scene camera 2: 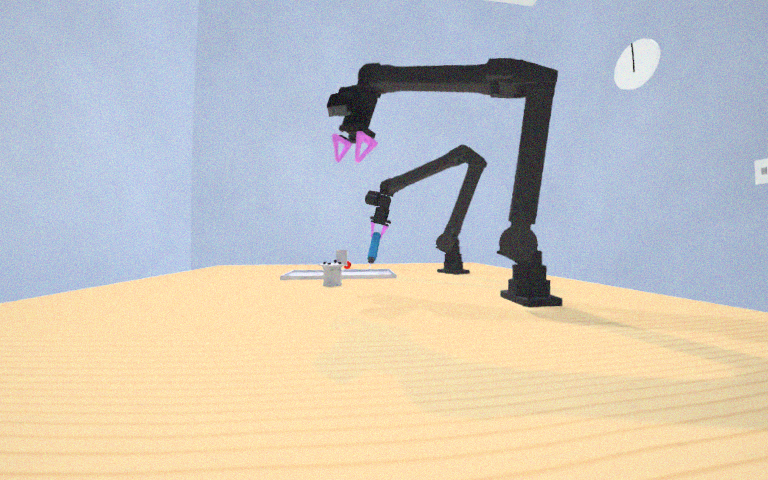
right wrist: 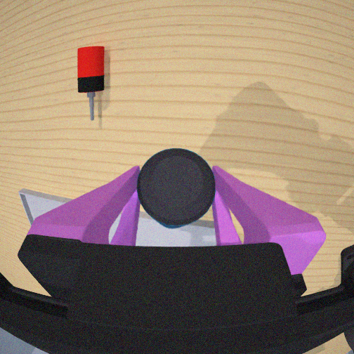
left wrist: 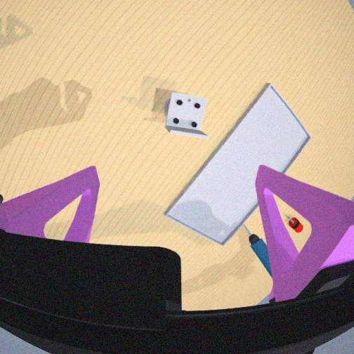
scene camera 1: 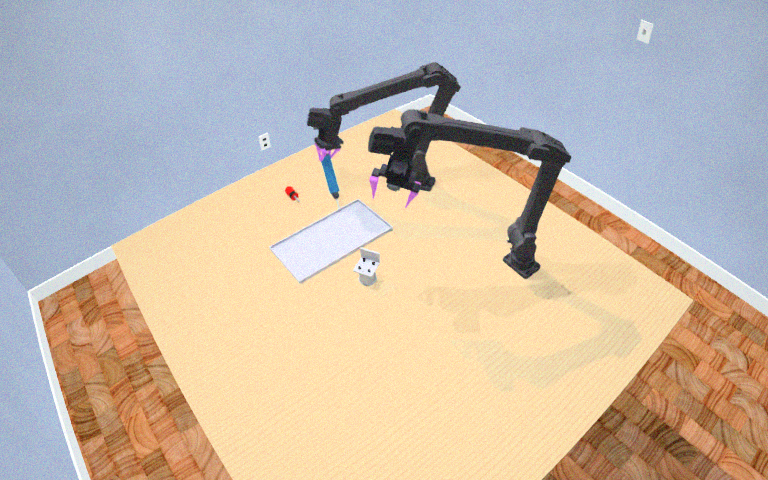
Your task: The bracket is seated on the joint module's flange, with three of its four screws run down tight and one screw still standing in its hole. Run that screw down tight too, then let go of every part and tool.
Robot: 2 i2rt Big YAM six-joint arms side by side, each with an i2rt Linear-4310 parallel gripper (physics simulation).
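Places are measured from the left arm's base along level axes (x ahead, y down, z left), in millimetres.
Pixels of known places: left gripper, fingertip midpoint: (scene camera 2: 346, 161) (scene camera 1: 389, 202); right gripper, fingertip midpoint: (scene camera 2: 375, 238) (scene camera 1: 324, 159); left arm's base, link origin: (scene camera 2: 528, 300) (scene camera 1: 521, 264); right arm's base, link origin: (scene camera 2: 453, 272).
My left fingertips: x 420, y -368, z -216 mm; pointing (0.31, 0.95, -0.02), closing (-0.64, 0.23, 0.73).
For each thing: its top centre in the pictures, then the offset to it from my left fingertips. Level surfaces: height alone.
- grey joint module, top centre: (scene camera 2: 332, 264) (scene camera 1: 366, 266) dy +304, dx +51, dz -73 mm
- red screwdriver with a black collar, top centre: (scene camera 1: 293, 192) (scene camera 2: 347, 261) dy +334, dx +42, dz -619 mm
- table, surface height: dy +369 mm
The white bracket (scene camera 1: 370, 255) (scene camera 2: 341, 257) (left wrist: 185, 113) sits on the grey joint module (scene camera 1: 367, 279) (scene camera 2: 332, 277), with dark screw heads at its plate's corners; which one stands higher I cannot tell. My right gripper (scene camera 1: 326, 155) (scene camera 2: 378, 230) (right wrist: 175, 175) is shut on the blue electric screwdriver (scene camera 1: 330, 176) (scene camera 2: 374, 246) (left wrist: 260, 256), held nearly upright, bit down, behind the tray and away from the bracket. Its dark end cap (right wrist: 176, 187) faces the right wrist camera. My left gripper (scene camera 1: 390, 202) (scene camera 2: 348, 160) (left wrist: 177, 174) is open and empty, high above the table.
A pale shallow tray (scene camera 1: 300, 278) (scene camera 2: 369, 275) (left wrist: 196, 230) (right wrist: 25, 191) lies between the bracket and the blue screwdriver. A red screwdriver with a black collar (scene camera 1: 291, 193) (scene camera 2: 347, 264) (left wrist: 296, 224) (right wrist: 91, 62) lies on the table (scene camera 1: 362, 367) behind the tray.
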